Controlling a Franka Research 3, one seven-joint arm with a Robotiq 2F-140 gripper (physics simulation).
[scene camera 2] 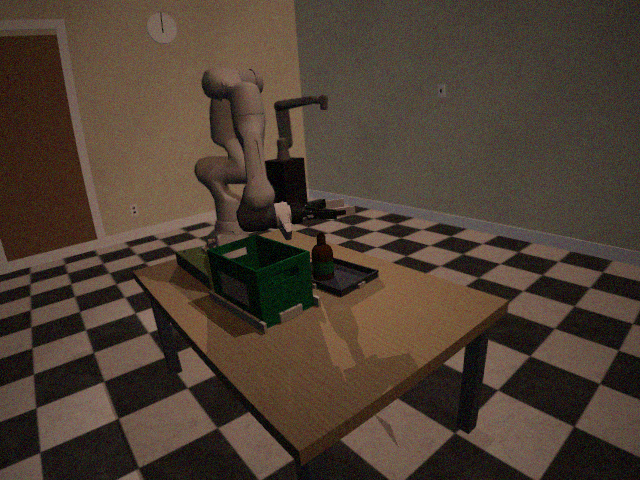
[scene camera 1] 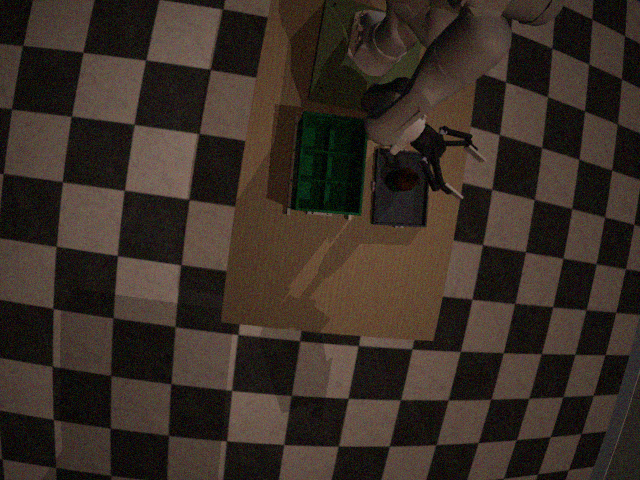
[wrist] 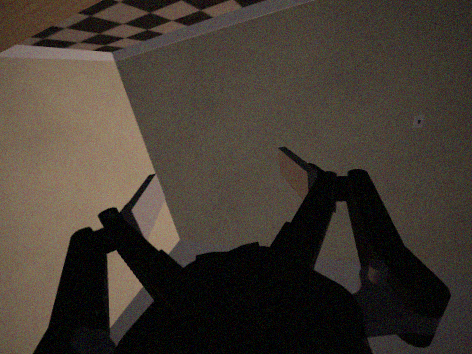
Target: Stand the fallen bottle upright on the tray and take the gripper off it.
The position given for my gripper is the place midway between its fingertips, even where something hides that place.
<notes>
In view: my gripper [scene camera 1: 472, 179] and a brown bottle [scene camera 2: 322, 254].
My gripper is seen too in scene camera 2 [scene camera 2: 348, 206] and in the wrist view [wrist: 220, 173]. The wrist view misses the brown bottle: it is out of frame.
</notes>
